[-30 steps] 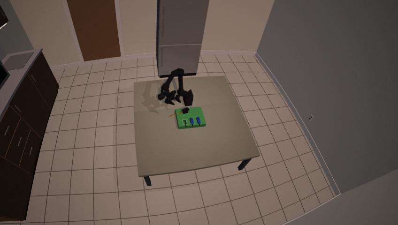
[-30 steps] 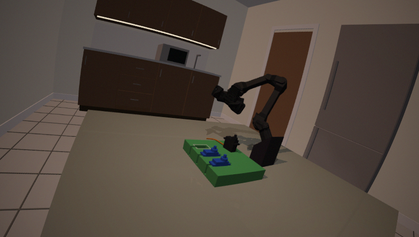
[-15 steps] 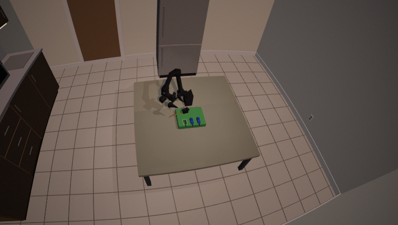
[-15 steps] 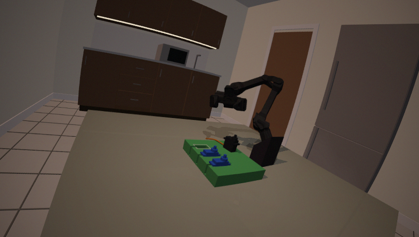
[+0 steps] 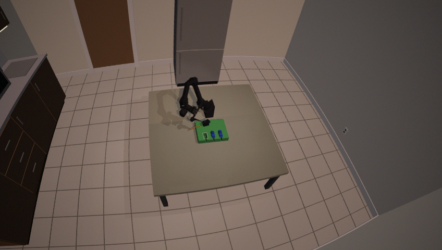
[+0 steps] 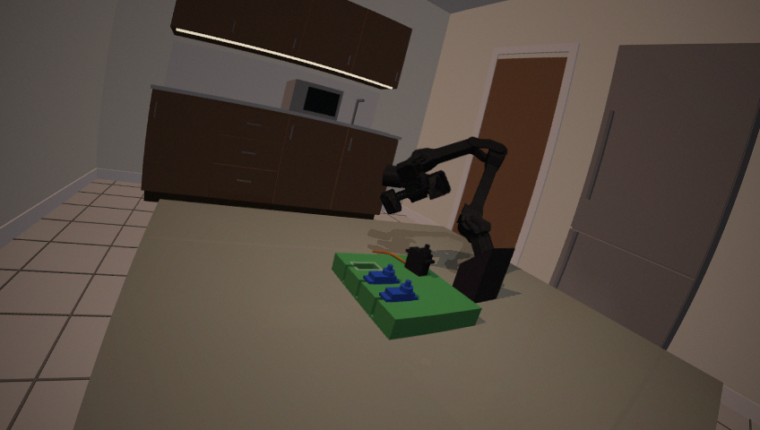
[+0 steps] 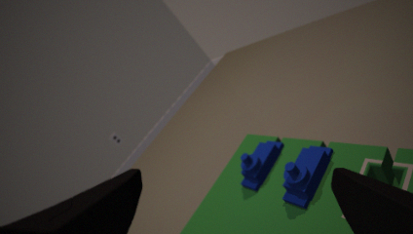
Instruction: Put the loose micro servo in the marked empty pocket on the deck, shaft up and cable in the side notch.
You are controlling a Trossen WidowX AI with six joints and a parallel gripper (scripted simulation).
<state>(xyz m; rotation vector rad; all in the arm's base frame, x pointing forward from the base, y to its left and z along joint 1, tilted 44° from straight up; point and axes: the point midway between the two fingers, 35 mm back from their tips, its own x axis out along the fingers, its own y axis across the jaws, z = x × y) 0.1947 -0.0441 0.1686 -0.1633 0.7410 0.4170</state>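
Right now the green deck is 80 mm to the left of my gripper tip and 190 mm below it.
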